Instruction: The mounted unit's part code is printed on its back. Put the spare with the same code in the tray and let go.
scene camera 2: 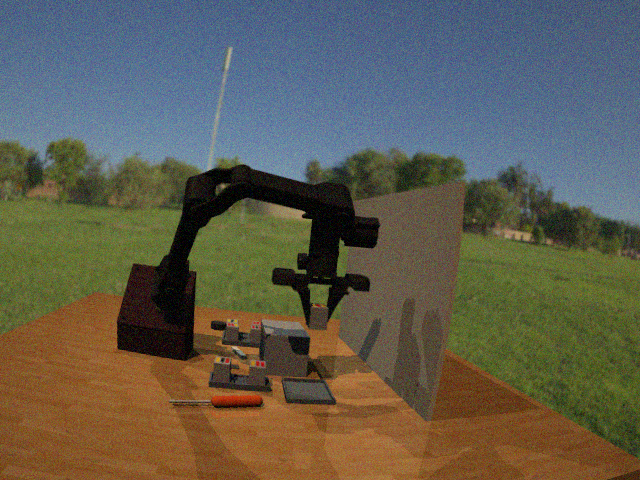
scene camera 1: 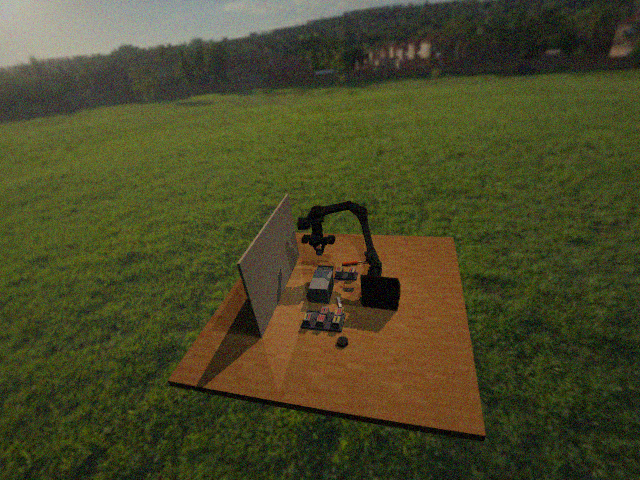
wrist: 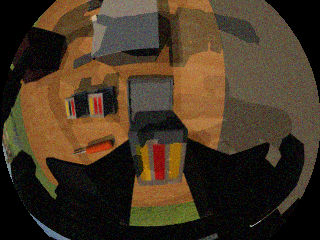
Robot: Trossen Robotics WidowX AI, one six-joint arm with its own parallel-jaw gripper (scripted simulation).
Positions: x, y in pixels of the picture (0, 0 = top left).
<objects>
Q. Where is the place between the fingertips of my gripper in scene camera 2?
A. At 316, 322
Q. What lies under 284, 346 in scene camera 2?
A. A mounted unit.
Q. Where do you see a mounted unit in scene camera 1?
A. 321, 286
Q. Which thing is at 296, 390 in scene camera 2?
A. A tray.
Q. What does my gripper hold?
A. A spare.
</objects>
